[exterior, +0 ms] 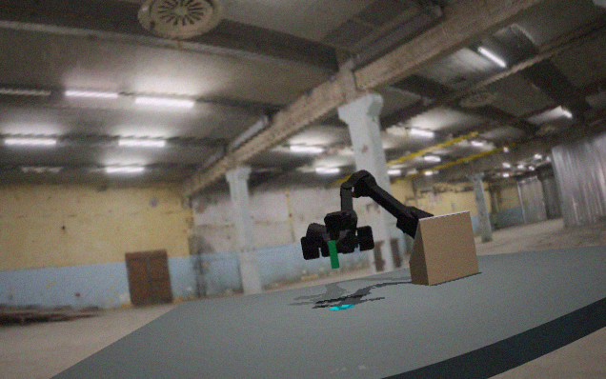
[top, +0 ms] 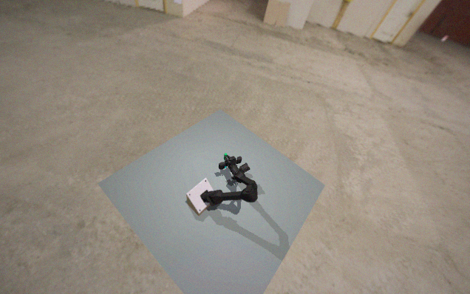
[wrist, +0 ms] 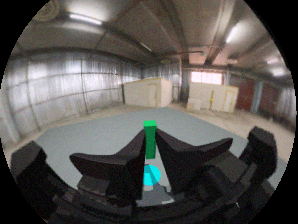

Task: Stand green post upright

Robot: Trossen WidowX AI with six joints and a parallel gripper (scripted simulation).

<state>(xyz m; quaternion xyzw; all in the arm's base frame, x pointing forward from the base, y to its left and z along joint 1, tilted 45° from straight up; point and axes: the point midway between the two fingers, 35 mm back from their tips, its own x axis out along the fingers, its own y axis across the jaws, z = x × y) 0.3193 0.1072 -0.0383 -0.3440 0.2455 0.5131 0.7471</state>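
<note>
Right now the cyan circle is 15 cm below my gripper tip. The rest, counted from my gripper tip: green post (2 cm below).
</note>
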